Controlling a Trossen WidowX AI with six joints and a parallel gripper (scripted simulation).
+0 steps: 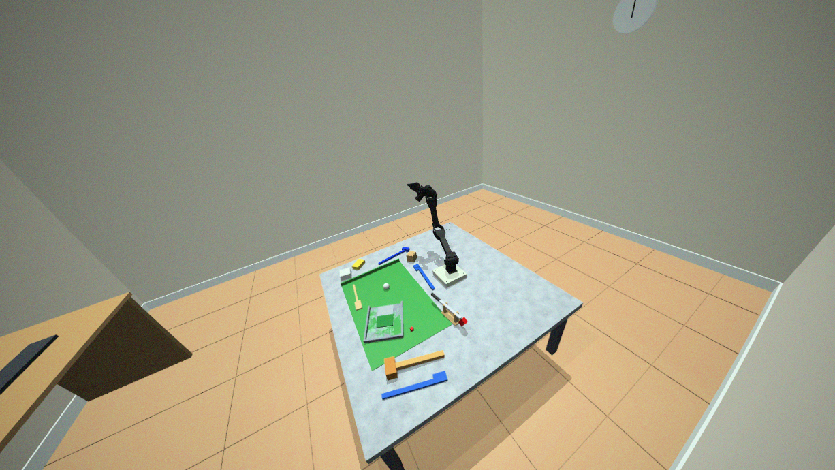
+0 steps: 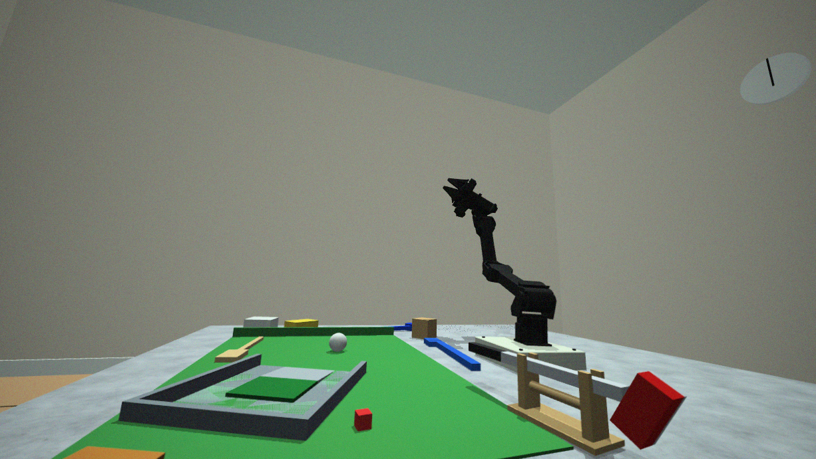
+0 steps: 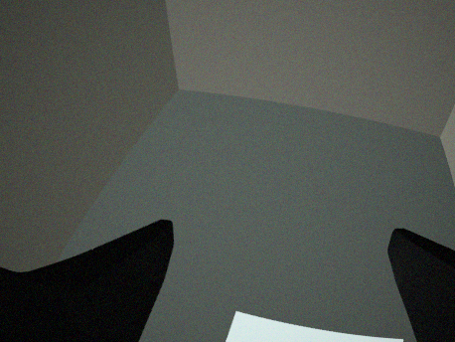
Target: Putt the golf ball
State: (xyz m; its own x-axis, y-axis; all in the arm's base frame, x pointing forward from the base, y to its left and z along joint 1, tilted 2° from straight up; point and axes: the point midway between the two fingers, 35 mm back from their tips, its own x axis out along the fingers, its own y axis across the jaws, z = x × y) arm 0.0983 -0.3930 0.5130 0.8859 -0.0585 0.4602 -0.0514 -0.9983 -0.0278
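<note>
My gripper tip is now 70 cm to the right of the red putter, 52 cm above it and 5 cm short of it. From my gripper tip the other things lie so: white golf ball (55 cm below, 35 cm ahead, 32 cm to the left); tan block (55 cm below, 9 cm ahead, 8 cm to the left); green mat (57 cm below, 44 cm to the left, 37 cm ahead).
</note>
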